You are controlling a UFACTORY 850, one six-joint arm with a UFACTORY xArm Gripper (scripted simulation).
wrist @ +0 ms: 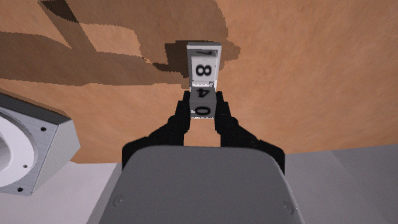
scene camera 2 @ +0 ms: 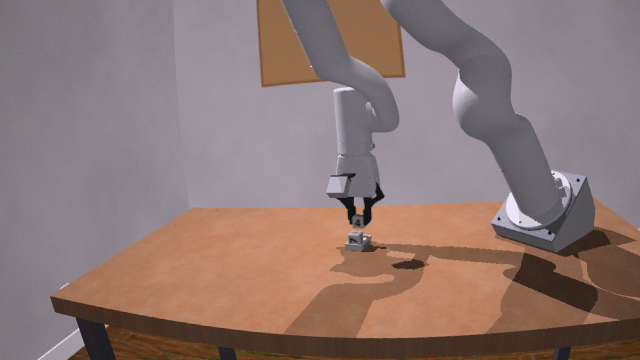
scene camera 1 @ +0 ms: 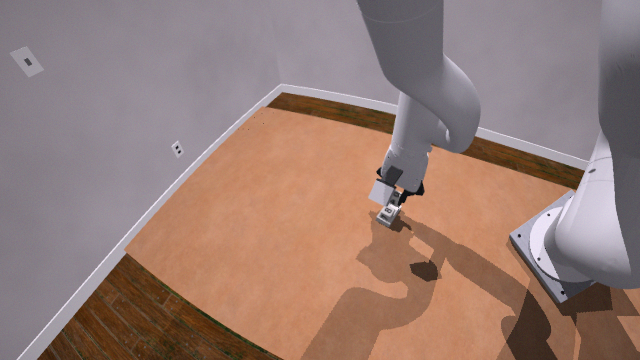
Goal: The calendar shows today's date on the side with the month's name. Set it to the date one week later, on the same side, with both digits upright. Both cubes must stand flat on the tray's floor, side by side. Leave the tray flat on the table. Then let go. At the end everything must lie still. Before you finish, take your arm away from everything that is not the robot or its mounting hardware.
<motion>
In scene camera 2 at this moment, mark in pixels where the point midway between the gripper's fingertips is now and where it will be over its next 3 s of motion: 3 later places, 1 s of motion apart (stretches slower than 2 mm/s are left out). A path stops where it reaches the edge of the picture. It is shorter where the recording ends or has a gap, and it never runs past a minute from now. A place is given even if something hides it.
My gripper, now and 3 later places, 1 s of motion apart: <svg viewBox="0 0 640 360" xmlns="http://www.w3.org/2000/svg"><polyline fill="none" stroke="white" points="360,223 360,229 360,233 360,235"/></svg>
</motion>
